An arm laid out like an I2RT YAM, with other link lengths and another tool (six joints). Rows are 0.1 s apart.
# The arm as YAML. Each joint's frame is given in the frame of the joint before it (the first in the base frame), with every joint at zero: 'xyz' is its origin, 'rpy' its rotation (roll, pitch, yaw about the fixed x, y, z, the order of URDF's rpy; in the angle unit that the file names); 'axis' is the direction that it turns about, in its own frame. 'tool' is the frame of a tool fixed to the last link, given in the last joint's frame.
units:
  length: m
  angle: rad
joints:
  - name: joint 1
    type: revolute
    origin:
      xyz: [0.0, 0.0, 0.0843]
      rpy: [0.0, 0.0, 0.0]
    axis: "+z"
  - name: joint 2
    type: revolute
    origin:
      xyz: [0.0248, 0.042, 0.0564]
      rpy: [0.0, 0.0, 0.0]
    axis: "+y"
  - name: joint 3
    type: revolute
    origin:
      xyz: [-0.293, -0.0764, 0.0]
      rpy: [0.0, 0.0, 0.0]
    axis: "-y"
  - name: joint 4
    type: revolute
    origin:
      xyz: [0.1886, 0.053, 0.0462]
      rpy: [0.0, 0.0, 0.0]
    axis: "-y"
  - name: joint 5
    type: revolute
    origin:
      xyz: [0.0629, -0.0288, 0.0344]
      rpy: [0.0, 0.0, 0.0]
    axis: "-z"
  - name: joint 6
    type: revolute
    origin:
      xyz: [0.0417, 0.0, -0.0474]
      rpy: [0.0, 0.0, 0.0]
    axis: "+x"
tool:
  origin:
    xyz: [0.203, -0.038, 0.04]
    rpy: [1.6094, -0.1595, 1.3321]
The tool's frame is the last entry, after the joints.
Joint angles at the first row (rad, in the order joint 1, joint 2, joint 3, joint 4, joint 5, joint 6):
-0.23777 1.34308 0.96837 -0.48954 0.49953 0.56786
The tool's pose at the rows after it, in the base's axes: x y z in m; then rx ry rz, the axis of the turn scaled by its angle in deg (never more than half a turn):
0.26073, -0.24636, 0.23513, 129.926, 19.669, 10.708
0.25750, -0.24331, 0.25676, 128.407, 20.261, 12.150
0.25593, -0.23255, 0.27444, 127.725, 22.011, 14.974
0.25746, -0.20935, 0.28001, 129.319, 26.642, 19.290
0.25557, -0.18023, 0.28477, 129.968, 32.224, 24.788
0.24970, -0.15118, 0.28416, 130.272, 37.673, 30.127
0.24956, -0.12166, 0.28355, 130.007, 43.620, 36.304
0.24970, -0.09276, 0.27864, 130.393, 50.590, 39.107
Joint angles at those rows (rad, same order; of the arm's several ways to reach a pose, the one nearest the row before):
-0.23740 1.29958 1.02179 -0.53954 0.52040 0.55106
-0.22646 1.25942 1.07396 -0.59967 0.52788 0.53254
-0.20084 1.21087 1.12005 -0.66479 0.51519 0.52473
-0.16632 1.15797 1.15855 -0.74818 0.44748 0.52764
-0.10687 1.08027 1.16933 -0.81520 0.38832 0.53208
-0.03053 0.99552 1.15336 -0.86511 0.34680 0.54901
0.04894 0.92597 1.13216 -0.88200 0.30062 0.56134
0.15951 0.90274 1.14137 -0.93335 0.28749 0.59338

